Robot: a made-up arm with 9 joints.
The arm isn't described. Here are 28 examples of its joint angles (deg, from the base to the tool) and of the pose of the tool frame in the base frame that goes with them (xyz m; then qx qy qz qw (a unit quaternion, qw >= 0)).
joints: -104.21 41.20 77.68 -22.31 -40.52 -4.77 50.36 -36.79 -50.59
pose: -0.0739 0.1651 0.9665 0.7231 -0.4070 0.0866 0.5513
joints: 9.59 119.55 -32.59 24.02 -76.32 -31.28 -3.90 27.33 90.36
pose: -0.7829 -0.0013 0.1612 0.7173 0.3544 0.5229 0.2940
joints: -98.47 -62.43 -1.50 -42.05 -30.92 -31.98 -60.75 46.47 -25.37
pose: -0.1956 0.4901 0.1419 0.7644 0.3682 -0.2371 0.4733
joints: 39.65 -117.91 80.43 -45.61 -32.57 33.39 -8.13 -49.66 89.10
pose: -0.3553 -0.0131 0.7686 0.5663 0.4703 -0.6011 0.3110
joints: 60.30 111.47 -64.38 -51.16 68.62 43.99 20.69 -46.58 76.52
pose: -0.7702 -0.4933 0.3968 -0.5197 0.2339 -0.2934 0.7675
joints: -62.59 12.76 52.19 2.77 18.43 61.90 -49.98 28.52 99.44
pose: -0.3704 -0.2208 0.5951 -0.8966 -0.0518 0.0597 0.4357
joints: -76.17 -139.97 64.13 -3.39 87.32 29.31 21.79 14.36 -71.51
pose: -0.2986 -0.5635 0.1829 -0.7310 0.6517 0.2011 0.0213
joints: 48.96 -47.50 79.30 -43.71 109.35 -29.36 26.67 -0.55 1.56
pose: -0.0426 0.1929 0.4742 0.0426 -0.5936 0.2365 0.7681
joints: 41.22 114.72 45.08 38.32 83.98 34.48 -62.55 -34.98 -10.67
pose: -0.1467 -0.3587 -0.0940 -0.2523 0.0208 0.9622 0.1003
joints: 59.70 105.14 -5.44 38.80 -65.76 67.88 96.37 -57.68 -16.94
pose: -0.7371 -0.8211 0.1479 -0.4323 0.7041 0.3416 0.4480
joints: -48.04 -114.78 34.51 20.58 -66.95 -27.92 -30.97 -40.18 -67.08
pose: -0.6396 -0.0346 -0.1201 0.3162 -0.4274 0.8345 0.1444
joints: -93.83 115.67 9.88 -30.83 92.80 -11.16 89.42 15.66 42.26
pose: -0.3236 -0.2837 -0.1863 -0.5108 0.0277 -0.1237 0.8503
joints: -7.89 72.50 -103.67 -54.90 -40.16 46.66 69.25 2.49 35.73
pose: -0.9866 -0.4877 0.6020 -0.7695 0.4479 -0.2191 0.3990
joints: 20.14 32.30 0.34 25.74 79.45 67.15 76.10 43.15 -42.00
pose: -0.3725 0.1751 0.1321 0.4742 0.7547 -0.3740 0.2564
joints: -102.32 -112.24 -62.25 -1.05 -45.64 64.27 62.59 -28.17 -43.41
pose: 0.1077 0.5970 0.3699 0.6953 0.7058 -0.1236 0.0557
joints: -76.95 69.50 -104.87 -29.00 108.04 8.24 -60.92 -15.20 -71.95
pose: -0.5250 0.2016 0.1402 0.0793 -0.2710 0.8270 0.4861
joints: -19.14 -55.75 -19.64 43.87 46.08 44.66 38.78 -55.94 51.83
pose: -0.4681 -0.3135 -0.3630 0.0023 0.1497 -0.7744 0.6147
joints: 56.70 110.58 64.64 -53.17 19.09 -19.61 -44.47 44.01 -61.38
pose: -0.1667 -0.6097 0.7586 0.0247 -0.8145 -0.4656 0.3454
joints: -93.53 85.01 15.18 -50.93 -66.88 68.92 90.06 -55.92 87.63
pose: 0.1526 0.5390 0.3960 0.7904 0.0259 -0.5222 0.3192
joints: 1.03 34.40 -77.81 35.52 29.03 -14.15 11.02 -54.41 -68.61
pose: -0.5740 -0.5629 0.0846 0.3809 -0.1820 -0.9063 0.0178
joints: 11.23 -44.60 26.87 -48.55 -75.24 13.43 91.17 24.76 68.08
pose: -0.8879 -0.2945 -0.0569 -0.0922 0.2446 0.0062 0.9652
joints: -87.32 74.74 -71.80 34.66 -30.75 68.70 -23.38 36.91 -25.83
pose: -0.7789 0.3306 0.3400 0.4524 0.3629 0.2714 0.7681
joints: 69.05 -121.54 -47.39 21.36 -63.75 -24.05 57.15 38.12 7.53
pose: 0.4190 -0.6075 0.4285 -0.6503 -0.1249 0.7382 0.1287
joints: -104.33 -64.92 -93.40 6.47 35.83 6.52 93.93 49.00 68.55
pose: -0.0619 0.1530 0.4517 0.1313 0.9856 -0.0766 0.0737
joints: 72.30 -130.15 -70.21 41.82 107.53 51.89 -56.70 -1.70 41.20
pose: 0.3691 -0.3310 0.7434 -0.1766 -0.6722 0.0313 0.7183
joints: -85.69 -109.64 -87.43 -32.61 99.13 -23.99 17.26 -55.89 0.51
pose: -0.2362 0.3734 0.4873 0.6092 0.6977 -0.1012 0.3630
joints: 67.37 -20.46 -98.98 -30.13 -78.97 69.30 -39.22 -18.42 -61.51
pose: -0.1082 -0.4579 0.7786 -0.8605 0.1433 0.4465 0.1989
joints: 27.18 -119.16 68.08 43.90 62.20 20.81 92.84 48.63 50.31
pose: -0.1417 -0.3480 0.9714 0.7889 -0.3895 -0.2913 0.3756
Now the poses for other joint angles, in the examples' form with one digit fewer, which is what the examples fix.
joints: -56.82 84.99 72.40 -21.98 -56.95 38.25 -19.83 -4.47 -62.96
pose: 0.240 -0.074 0.265 0.422 -0.309 -0.496 0.694
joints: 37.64 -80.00 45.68 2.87 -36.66 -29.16 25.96 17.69 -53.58
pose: -0.792 -0.674 0.213 -0.291 0.468 0.689 0.471
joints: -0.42 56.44 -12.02 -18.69 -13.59 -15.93 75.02 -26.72 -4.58
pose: -0.707 -0.513 -0.262 -0.408 0.408 -0.072 0.813
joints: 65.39 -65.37 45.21 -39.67 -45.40 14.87 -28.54 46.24 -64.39
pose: -0.801 -0.383 0.341 -0.210 0.683 -0.054 0.697
